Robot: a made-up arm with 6 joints.
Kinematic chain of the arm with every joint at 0, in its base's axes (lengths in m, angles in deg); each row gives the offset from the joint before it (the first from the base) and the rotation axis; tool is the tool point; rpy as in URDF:
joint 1: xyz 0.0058 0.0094 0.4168 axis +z
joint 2: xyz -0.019 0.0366 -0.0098 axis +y
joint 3: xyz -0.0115 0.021 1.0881 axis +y
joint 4: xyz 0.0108 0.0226 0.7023 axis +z
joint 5: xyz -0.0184 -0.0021 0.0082 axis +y
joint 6: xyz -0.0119 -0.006 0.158 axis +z
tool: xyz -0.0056 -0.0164 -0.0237 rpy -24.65 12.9 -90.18
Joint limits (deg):
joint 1: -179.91..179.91
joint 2: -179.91..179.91
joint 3: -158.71..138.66
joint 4: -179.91..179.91
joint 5: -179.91..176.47
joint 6: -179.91..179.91
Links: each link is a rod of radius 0.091 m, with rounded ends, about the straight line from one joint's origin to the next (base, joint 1, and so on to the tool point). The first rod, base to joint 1, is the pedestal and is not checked.
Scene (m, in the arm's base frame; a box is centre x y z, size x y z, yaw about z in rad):
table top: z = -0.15
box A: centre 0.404 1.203 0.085 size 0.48 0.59 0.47 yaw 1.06
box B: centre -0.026 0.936 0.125 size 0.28 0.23 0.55 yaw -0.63
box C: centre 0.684 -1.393 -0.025 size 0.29 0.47 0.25 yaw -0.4
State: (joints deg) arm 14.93 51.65 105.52 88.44 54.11 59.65
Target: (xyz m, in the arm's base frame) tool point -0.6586 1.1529 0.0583
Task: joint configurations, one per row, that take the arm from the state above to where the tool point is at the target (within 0.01 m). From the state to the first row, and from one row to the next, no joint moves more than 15 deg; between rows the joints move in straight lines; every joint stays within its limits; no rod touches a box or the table.
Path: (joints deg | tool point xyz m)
1: 26.79 43.62 103.62 87.44 55.08 59.87 | 0.9281 0.6662 0.5206
2: 38.65 35.59 101.71 86.44 56.06 60.10 | 0.7657 0.8367 0.6955
3: 52.75 43.17 91.59 87.86 51.48 58.87 | 0.6345 1.1097 0.6237
4: 66.85 50.75 81.47 89.28 46.90 57.63 | 0.4056 1.3486 0.5400
5: 80.95 58.34 71.34 90.70 42.32 56.40 | 0.0929 1.5193 0.4458
6: 95.05 65.92 61.22 92.12 37.74 55.17 | -0.2782 1.5937 0.3434
7: 103.83 68.18 72.81 92.17 46.81 57.62 | -0.5006 1.3982 0.1795
8: 112.62 70.45 84.39 92.21 55.89 60.07 | -0.6586 1.1529 0.0583

